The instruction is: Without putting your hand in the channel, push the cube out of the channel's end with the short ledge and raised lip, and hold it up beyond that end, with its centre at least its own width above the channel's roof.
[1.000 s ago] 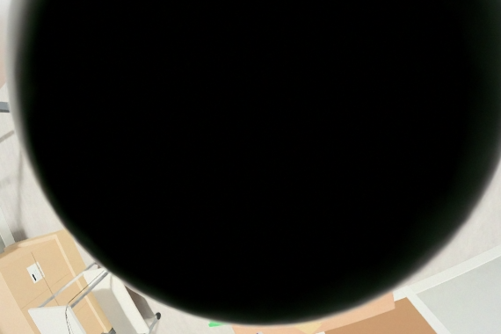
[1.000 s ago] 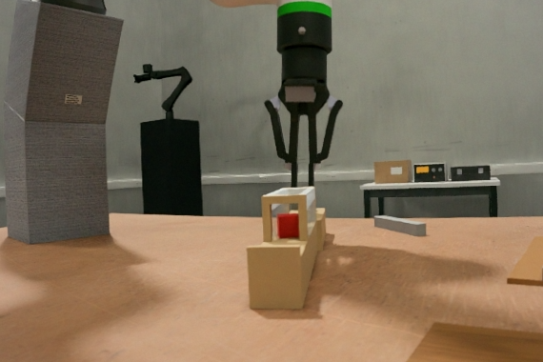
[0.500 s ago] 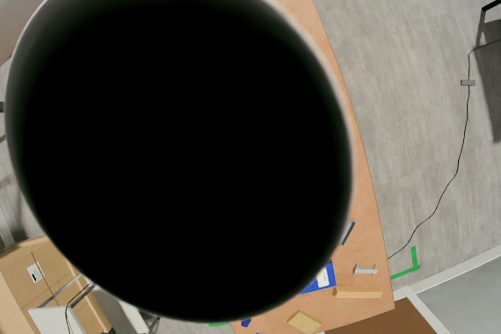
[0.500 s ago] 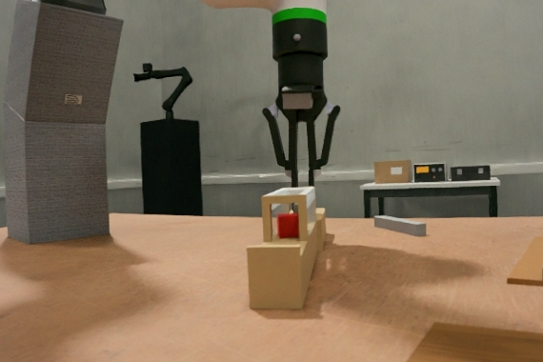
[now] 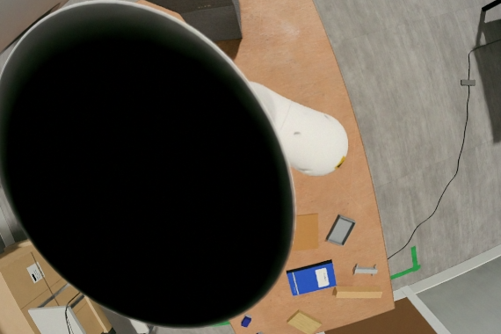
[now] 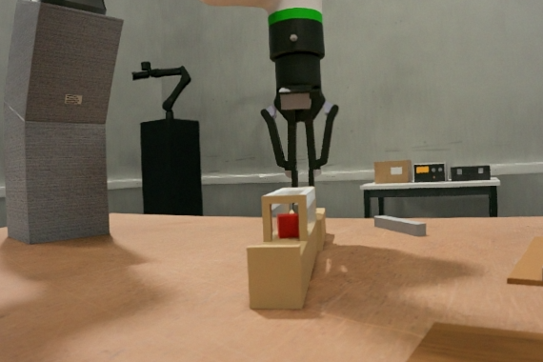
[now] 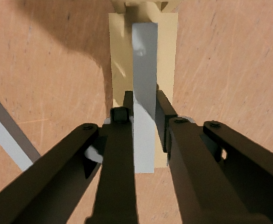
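Right now the thin grey stick is 12 cm ahead of my hand, 13 cm to the left of it and 7 cm below it. Round my hand: grey bar (3 cm below); then red cube (9 cm ahead, 20 cm to the right, 3 cm below); then channel (7 cm ahead, 15 cm to the right, 3 cm below).
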